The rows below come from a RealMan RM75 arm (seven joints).
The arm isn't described. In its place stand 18 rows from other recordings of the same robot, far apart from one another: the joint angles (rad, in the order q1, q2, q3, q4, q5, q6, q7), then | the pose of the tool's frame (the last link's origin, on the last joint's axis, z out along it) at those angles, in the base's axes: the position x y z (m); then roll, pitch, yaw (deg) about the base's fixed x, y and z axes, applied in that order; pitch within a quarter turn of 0, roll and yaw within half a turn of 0.
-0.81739, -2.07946, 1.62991, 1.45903, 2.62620, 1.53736, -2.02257 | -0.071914, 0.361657, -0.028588, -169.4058, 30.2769, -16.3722
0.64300, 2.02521, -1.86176, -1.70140, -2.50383, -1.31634, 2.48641 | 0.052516, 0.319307, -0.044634, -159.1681, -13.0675, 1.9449
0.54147, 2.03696, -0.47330, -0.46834, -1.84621, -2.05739, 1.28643 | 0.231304, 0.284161, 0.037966, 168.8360, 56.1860, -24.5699
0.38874, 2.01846, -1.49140, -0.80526, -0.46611, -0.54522, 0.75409 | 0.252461, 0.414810, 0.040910, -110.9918, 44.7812, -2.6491
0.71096, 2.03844, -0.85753, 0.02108, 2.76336, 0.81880, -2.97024 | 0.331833, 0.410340, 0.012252, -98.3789, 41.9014, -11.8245
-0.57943, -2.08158, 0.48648, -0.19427, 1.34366, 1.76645, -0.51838 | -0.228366, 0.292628, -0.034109, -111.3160, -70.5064, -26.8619
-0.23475, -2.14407, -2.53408, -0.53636, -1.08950, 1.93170, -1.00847 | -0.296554, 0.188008, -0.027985, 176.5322, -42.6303, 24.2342
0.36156, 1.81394, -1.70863, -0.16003, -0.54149, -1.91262, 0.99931 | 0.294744, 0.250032, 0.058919, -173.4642, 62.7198, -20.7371
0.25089, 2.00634, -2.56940, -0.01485, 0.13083, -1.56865, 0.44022 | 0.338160, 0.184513, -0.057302, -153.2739, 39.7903, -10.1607
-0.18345, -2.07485, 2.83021, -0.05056, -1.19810, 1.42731, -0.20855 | -0.396785, 0.214646, 0.006484, -98.9765, -37.0872, 1.6002
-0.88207, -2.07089, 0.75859, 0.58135, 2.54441, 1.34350, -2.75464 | -0.219355, 0.395727, -0.034536, -173.3840, -8.1984, 84.1762
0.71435, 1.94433, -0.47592, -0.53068, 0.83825, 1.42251, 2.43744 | 0.277336, 0.386227, 0.040428, -171.2609, -25.4434, 92.2722
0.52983, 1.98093, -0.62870, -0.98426, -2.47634, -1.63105, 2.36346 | 0.309084, 0.335809, 0.086533, -167.0985, 15.4775, -70.5433
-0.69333, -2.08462, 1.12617, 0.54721, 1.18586, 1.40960, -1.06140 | -0.135898, 0.382457, -0.010587, -152.4952, -52.3362, -9.1748
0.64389, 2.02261, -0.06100, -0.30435, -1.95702, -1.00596, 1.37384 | 0.334429, 0.394872, 0.034979, -147.7817, 58.9748, -47.6674
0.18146, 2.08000, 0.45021, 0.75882, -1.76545, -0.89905, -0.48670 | 0.285532, 0.251824, -0.115457, -113.4919, 41.0550, -19.4958
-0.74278, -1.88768, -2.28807, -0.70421, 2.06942, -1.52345, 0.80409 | -0.216434, 0.401442, 0.059836, 178.6146, -19.2097, 61.0421
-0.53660, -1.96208, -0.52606, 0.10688, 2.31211, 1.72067, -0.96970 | -0.290526, 0.322588, 0.055877, -124.1373, -71.7790, -7.0771
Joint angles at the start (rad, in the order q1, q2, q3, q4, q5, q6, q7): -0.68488 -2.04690 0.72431 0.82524 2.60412 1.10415 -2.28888
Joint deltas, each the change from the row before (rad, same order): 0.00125 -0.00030 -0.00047 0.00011 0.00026 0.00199 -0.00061; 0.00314 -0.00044 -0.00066 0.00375 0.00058 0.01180 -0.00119; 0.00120 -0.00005 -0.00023 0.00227 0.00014 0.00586 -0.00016; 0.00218 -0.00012 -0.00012 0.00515 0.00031 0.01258 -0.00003; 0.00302 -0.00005 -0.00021 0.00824 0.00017 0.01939 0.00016; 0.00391 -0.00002 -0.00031 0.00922 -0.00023 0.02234 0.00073; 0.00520 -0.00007 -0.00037 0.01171 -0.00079 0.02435 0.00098; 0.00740 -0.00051 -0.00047 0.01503 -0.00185 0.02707 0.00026; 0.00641 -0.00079 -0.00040 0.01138 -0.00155 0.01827 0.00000; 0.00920 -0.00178 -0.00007 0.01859 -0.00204 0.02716 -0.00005
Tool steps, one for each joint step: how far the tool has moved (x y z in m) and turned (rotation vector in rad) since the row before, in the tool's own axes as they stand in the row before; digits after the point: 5 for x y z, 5 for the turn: -0.00080 -0.00003 -0.00001 -0.00114 -0.00189 -0.00191; -0.00177 0.00038 -0.00063 -0.00605 -0.00680 -0.00238; -0.00058 0.00020 -0.00041 -0.00285 -0.00280 -0.00023; -0.00100 0.00056 -0.00088 -0.00612 -0.00582 0.00060; -0.00129 0.00091 -0.00145 -0.00942 -0.00834 0.00142; -0.00172 0.00100 -0.00166 -0.01105 -0.00972 0.00150; -0.00189 0.00089 -0.00211 -0.01127 -0.00952 0.00162; -0.00238 0.00083 -0.00262 -0.01198 -0.00937 0.00016; -0.00203 0.00042 -0.00189 -0.00763 -0.00599 -0.00086; -0.00265 0.00094 -0.00288 -0.01093 -0.00826 0.00025
